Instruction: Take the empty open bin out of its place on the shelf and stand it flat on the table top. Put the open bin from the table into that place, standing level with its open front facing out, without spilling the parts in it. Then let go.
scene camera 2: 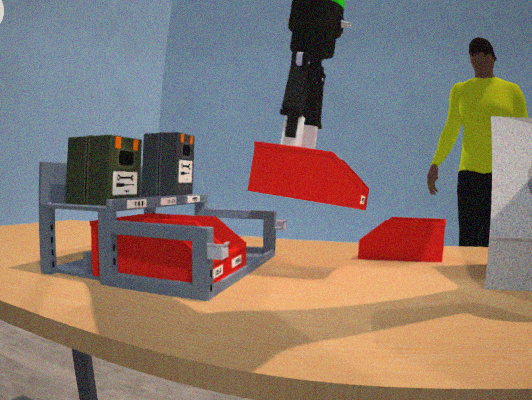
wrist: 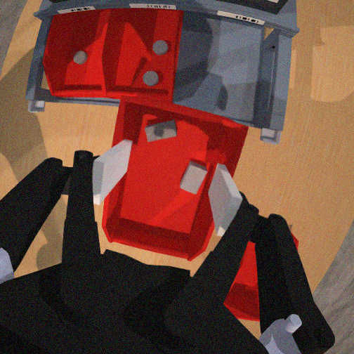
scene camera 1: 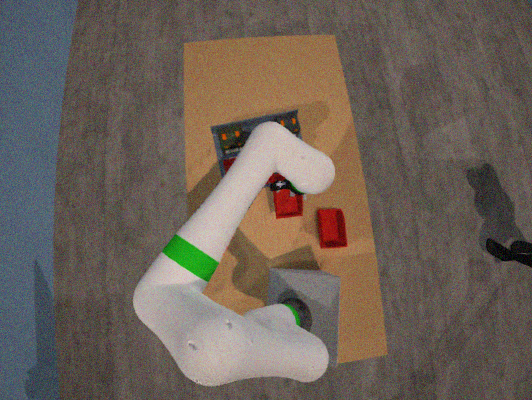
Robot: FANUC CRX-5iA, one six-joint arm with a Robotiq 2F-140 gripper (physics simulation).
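Observation:
A red open bin (scene camera 1: pixel 288 206) (scene camera 2: pixel 305 172) (wrist: pixel 162 185) with two grey blocks inside hangs in the air, its open front tipped down. My gripper (scene camera 2: pixel 300 136) (wrist: pixel 170 166) holds it, the light fingers spread against its two side walls; in scene camera 1 the arm hides most of the gripper. The bin's back end is near the front of the grey shelf (scene camera 1: pixel 217 145) (scene camera 2: pixel 106 245) (wrist: pixel 276 85), higher than the shelf's lower level. The right place (wrist: pixel 220 67) on that level is bare. Another open bin (scene camera 1: pixel 330 227) (scene camera 2: pixel 405 242) (wrist: pixel 247 282) stands flat on the table; no parts show in it.
Two red bins (wrist: pixel 75 62) (wrist: pixel 137 65) with round grey parts stand side by side on the shelf, left of the bare place. Dark cases (scene camera 2: pixel 100 167) (scene camera 2: pixel 167 162) stand on its upper level. A grey block (scene camera 1: pixel 325 300) (scene camera 2: pixel 510 210) stands under the arm's base. A person (scene camera 2: pixel 485 125) stands beyond the table.

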